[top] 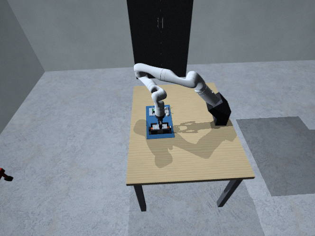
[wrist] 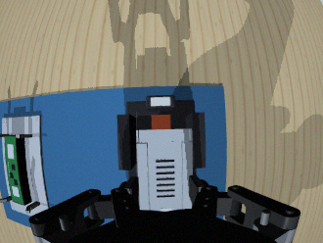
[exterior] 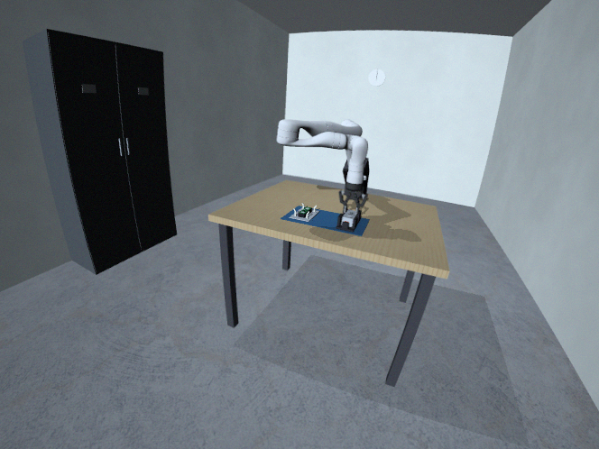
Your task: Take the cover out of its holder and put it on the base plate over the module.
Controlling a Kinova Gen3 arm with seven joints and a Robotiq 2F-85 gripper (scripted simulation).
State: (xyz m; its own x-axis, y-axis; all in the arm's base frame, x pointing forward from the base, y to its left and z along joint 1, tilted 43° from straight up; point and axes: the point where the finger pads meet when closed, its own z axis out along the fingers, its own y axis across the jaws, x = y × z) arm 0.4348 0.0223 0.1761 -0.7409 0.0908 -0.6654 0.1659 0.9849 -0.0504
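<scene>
Now: hand 1 cm short of the light grey cover and 4 cm above it.
</scene>
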